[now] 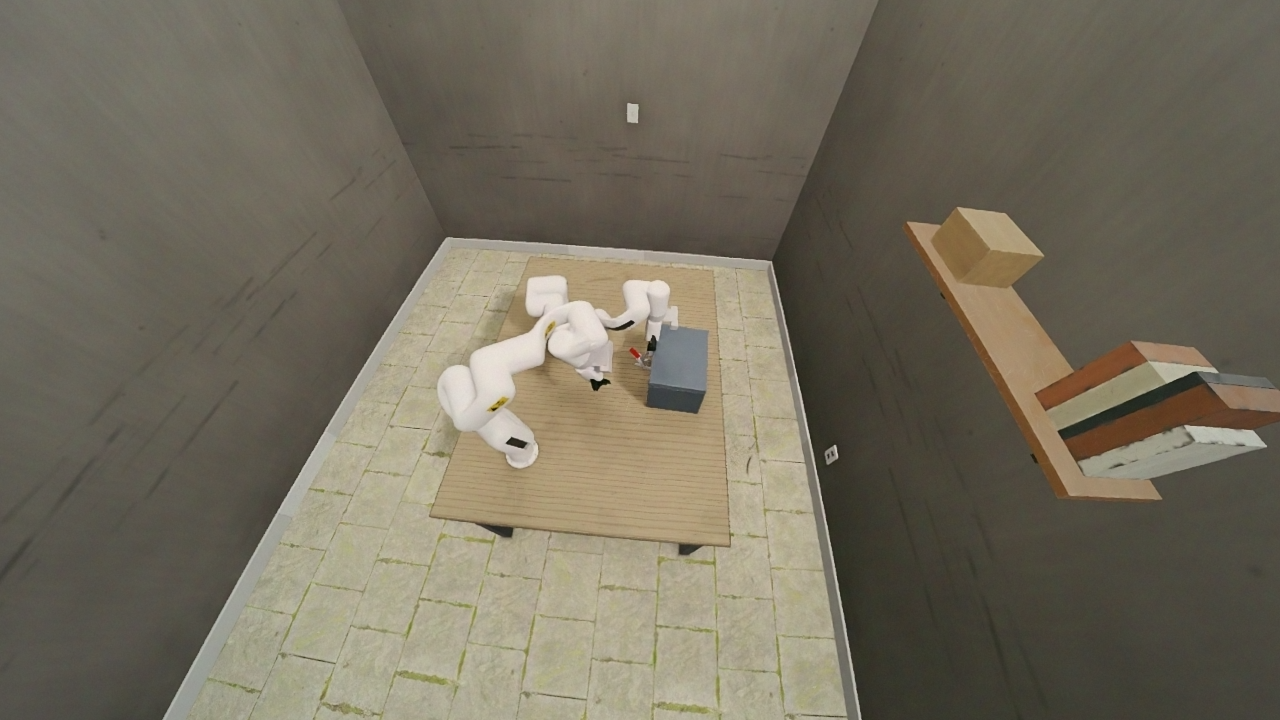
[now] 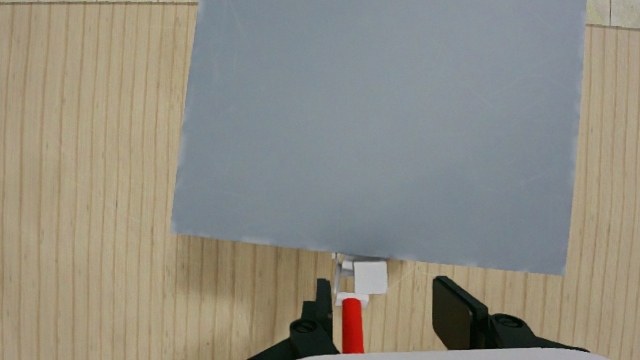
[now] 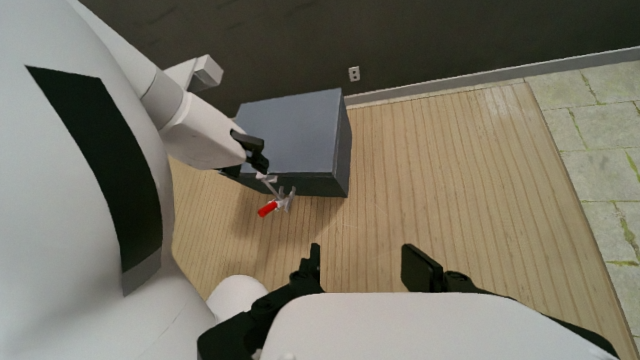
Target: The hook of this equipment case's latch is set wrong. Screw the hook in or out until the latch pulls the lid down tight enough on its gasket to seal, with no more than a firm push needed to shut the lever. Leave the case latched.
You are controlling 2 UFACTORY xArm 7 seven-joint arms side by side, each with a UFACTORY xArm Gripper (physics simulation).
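Places are measured from the left arm's base along level axes (x down, y ahead, z right), in metres.
Pixels of known places: left gripper, between the fingertips: (image 1: pixel 651 343) (image 2: pixel 380 303) (image 3: pixel 252 169); right gripper, between the fingertips: (image 3: pixel 360 261).
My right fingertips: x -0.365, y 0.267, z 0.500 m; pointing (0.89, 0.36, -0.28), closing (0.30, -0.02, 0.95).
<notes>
Behind a point stands the place of what it marks.
The blue-grey equipment case (image 1: pixel 680 360) @(z 0.336, x -0.208, y 0.541 m) (image 2: pixel 375 125) @(z 0.301, x -0.208, y 0.531 m) (image 3: pixel 295 132) @(z 0.359, x -0.208, y 0.528 m) stands on the table with its lid down; whether the gasket is tight cannot be seen. The latch on its front has a red lever handle (image 1: pixel 634 352) @(z 0.289, x -0.190, y 0.357 m) (image 2: pixel 352 325) @(z 0.284, x -0.184, y 0.366 m) (image 3: pixel 267 208) @(z 0.290, x -0.190, y 0.357 m) that sticks out away from the case. A pale square piece (image 2: pixel 370 277) @(z 0.292, x -0.227, y 0.425 m), seen from above, sits at the front edge by the lever; the hook's thread is hidden. My left gripper (image 2: pixel 380 303) @(z 0.292, x -0.257, y 0.422 m) (image 3: pixel 252 169) @(z 0.292, x -0.257, y 0.422 m) is open above the latch, with nothing between its fingers. My right gripper (image 1: pixel 600 385) @(z 0.500, x -0.365, y 0.267 m) (image 3: pixel 360 261) @(z 0.500, x -0.365, y 0.267 m) is open and empty, away from the case.
The wooden table (image 1: pixel 608 483) @(z 0.766, x 0.000, y 0.270 m) (image 3: pixel 450 175) @(z 0.722, x 0.000, y 0.452 m) carries both white arms. The left arm reaches in beside the case, and the right arm's large links stand close by. A wall shelf (image 1: pixel 1029 331) with books (image 1: pixel 1154 407) and a wooden block (image 1: pixel 987 246) is at the right.
</notes>
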